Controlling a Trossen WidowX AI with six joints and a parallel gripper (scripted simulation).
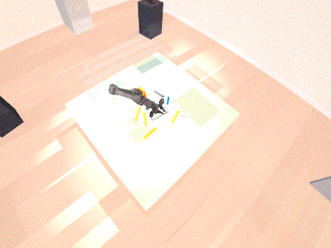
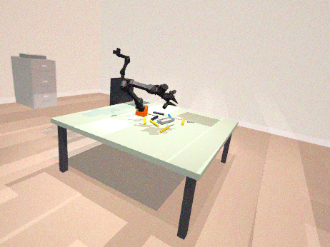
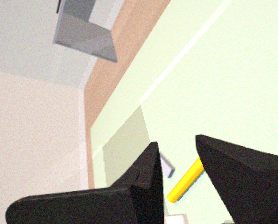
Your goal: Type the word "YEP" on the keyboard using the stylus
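The blue stylus is 27 cm to the left of my gripper tip, 19 cm below it and 16 cm behind it. From my gripper tip the other things lie so: pale stylus tip (29 cm to the left, 19 cm below, 18 cm behind); white block (25 cm to the left, 19 cm below, 5 cm behind).
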